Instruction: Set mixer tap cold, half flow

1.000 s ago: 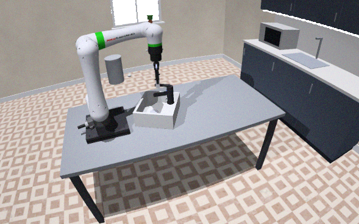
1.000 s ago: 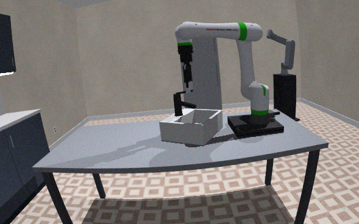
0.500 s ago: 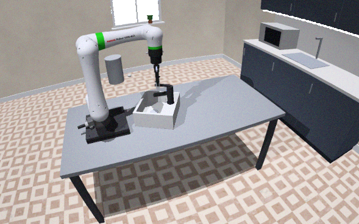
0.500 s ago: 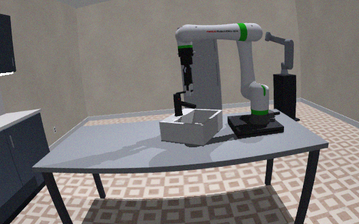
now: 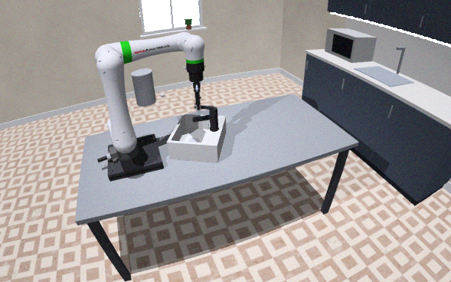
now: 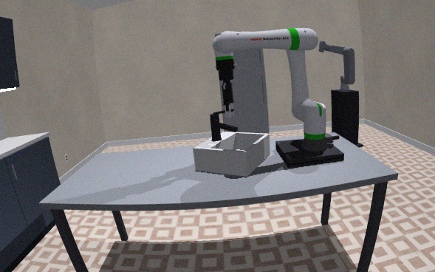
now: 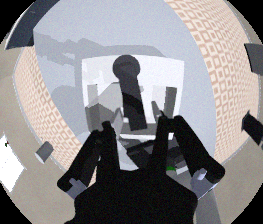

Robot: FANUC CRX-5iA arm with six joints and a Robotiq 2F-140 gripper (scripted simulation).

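The lever is 3 cm ahead of my hand and 1 cm to the right of it. Round my hand: white basin (24 cm below, 4 cm to the left, 1 cm behind).
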